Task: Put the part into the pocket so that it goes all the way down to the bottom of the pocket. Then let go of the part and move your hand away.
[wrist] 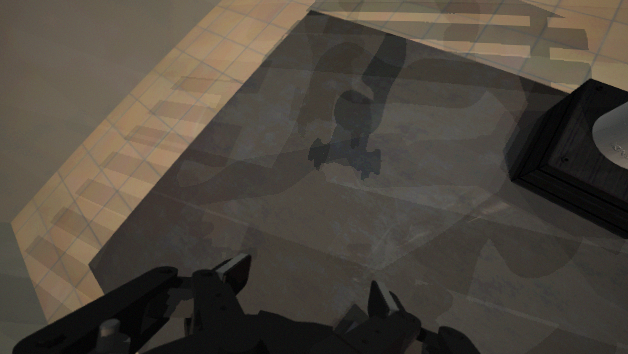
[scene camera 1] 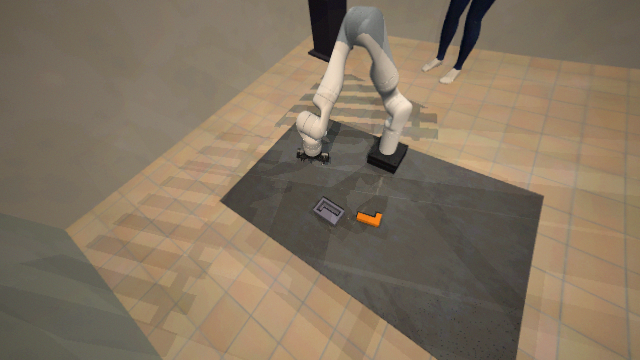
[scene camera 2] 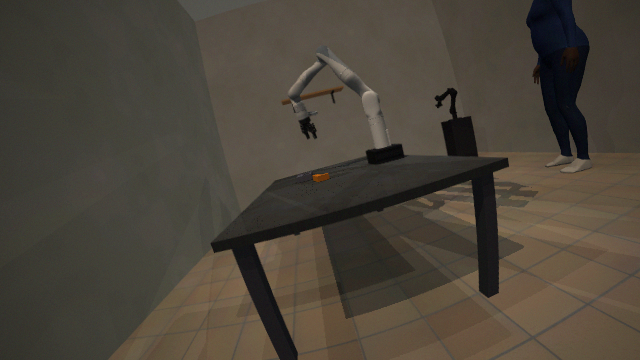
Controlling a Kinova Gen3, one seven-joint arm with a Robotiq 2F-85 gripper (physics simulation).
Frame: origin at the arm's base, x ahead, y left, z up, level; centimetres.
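Seen in the pictures: gripper, between the fingertips: (wrist: 308, 281) (scene camera 1: 313, 161) (scene camera 2: 312, 138); arm's base, origin of its link: (scene camera 1: 387, 148) (scene camera 2: 383, 147).
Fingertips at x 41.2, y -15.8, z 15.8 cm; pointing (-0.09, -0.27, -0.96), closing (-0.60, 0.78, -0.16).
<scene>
Offsets run from my fingertips to a thing's top centre. Level surfaces: height alone.
The orange L-shaped part {dy +32.7, dx -3.6, dz -20.7 cm} (scene camera 1: 370, 219) (scene camera 2: 321, 177) lies flat on the dark table {dz -23.7 cm} (scene camera 1: 450, 250) (scene camera 2: 380, 185). The grey block with the L-shaped pocket {dy +15.7, dx +7.9, dz -20.1 cm} (scene camera 1: 335, 218) (scene camera 2: 303, 175) lies to its left in the first scene view, apart from it; its pocket is empty. My gripper (scene camera 1: 313, 160) (scene camera 2: 312, 137) (wrist: 308, 281) is open and empty. It hangs high above the table, behind the pocket block and the part in the first scene view, pointing down. The part and the pocket block do not show in the wrist view.
The arm's black base (scene camera 1: 382, 162) (scene camera 2: 385, 154) (wrist: 555, 150) stands at the table's back edge. A black pedestal (scene camera 1: 327, 30) (scene camera 2: 459, 136) with a small dark arm on it in the second scene view stands behind the table. A person (scene camera 1: 465, 30) (scene camera 2: 560, 75) stands beyond the table.
</scene>
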